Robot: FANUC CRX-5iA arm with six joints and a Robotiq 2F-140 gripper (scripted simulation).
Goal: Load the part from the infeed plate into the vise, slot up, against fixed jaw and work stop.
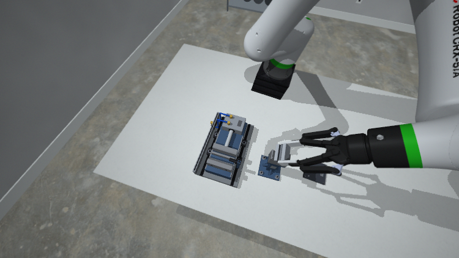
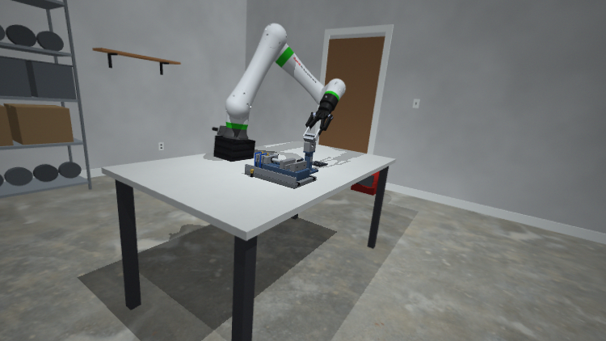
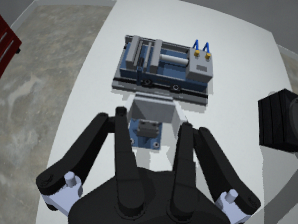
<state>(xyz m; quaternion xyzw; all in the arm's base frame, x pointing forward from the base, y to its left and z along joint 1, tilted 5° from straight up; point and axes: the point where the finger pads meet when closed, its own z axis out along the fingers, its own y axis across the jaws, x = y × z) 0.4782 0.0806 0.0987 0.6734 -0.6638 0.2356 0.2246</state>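
My gripper is now 2 cm to the left of the part and 1 cm above it. From my hand the other things lie so: air cylinder rod 4 cm behind, 22 cm to the right, 13 cm below; then vise 3 cm behind, 22 cm to the right, 16 cm below; then dark infeed plate 4 cm behind, 18 cm to the left, 20 cm below.
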